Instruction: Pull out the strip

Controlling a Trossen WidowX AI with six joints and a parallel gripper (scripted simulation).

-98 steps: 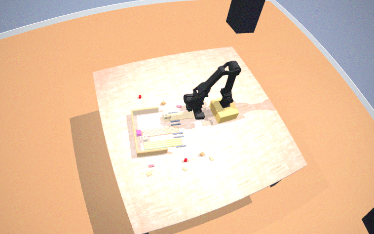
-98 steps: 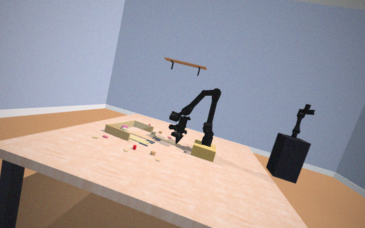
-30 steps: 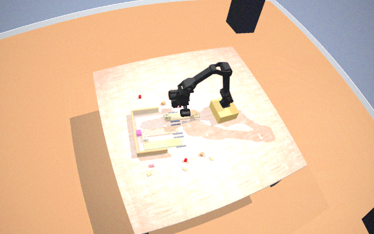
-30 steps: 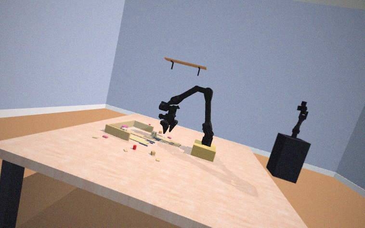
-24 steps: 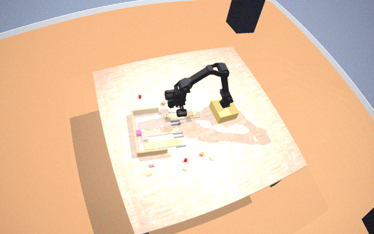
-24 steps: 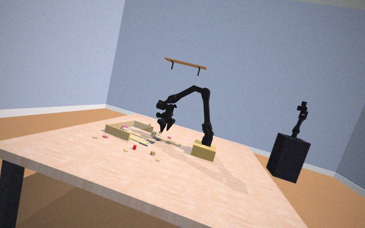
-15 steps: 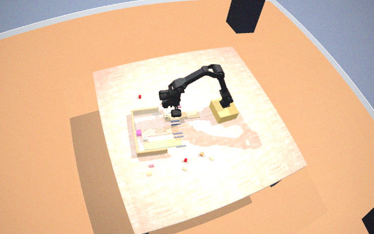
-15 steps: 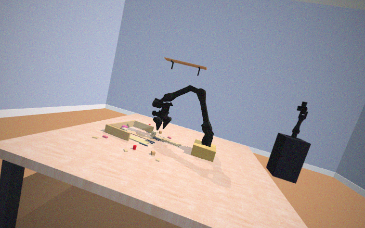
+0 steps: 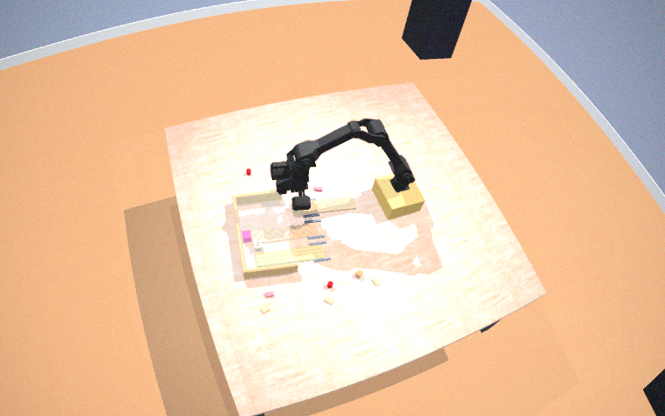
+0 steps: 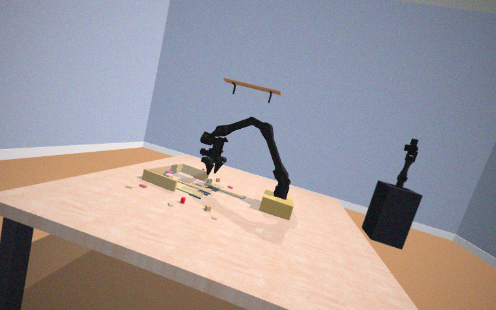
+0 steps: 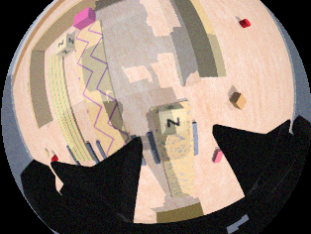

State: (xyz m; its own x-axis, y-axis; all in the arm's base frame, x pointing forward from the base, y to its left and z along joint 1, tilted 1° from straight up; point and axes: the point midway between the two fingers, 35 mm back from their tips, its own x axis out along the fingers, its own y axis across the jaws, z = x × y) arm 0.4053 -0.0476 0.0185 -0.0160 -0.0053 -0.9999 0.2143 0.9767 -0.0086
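Now: gripper tip 100 mm past the speckled tan strip, 60 mm above it and 10 mm to the right of it.
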